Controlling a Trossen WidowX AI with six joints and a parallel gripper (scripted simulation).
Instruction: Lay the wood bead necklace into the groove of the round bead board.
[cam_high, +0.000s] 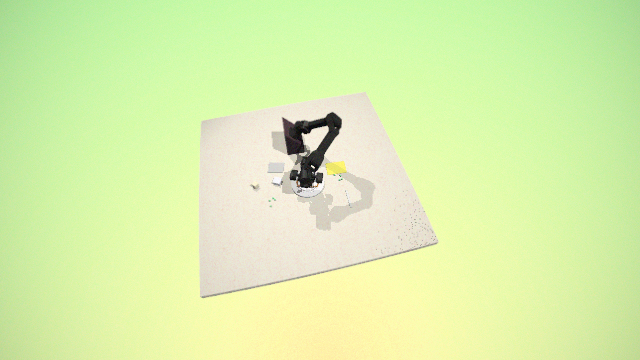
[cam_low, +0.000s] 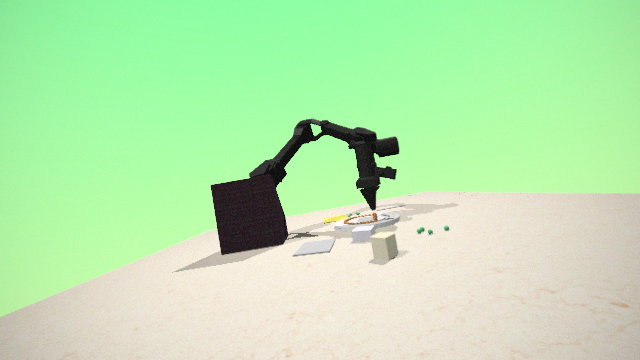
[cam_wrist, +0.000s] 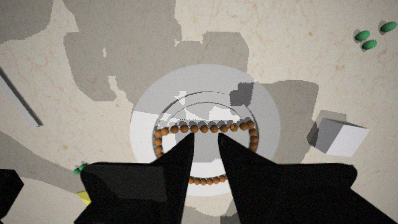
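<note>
Now: gripper tip 3 cm past the round white bead board, 3 cm above it and 1 cm to the right of it. Also, from my gripper tip: thin white strip (23 cm to the left, 12 cm ahead, 4 cm below); yellow card (20 cm to the left, 11 cm behind, 4 cm below); grey flat plate (19 cm behind, 18 cm to the right, 4 cm below).
</note>
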